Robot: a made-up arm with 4 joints. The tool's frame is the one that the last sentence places.
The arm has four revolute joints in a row. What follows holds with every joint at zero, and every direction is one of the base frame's.
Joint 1 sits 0.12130 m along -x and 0.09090 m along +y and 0.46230 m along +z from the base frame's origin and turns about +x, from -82.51 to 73.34 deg.
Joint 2 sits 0.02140 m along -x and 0.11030 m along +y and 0.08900 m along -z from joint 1 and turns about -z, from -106.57 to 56.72 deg.
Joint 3 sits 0.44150 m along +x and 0.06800 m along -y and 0.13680 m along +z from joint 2 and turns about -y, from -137.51 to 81.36 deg.
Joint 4 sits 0.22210 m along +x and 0.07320 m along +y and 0.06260 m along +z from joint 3 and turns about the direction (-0.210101, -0.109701, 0.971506), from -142.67 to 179.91 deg.
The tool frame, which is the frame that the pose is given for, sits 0.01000 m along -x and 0.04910 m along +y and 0.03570 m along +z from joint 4; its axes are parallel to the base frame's.
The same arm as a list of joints. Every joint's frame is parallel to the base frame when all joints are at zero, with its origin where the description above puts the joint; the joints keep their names.
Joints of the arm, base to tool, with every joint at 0 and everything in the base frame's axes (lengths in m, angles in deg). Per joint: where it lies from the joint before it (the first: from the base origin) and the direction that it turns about. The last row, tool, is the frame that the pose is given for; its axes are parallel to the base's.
joint 1: axis +x origin -0.1213 0.0909 0.4623
joint 2: axis -z origin -0.0214 0.1103 -0.089
joint 3: axis -y origin 0.4415 -0.068 0.1368
joint 4: axis -0.210101 -0.109701 0.971506 origin 0.2221 0.0732 0.0626
tool: origin -0.01 0.0491 0.0357
Joint limits (deg, base to tool): -82.51..73.34 -106.57..56.72 -137.51..81.36 -142.67..179.91

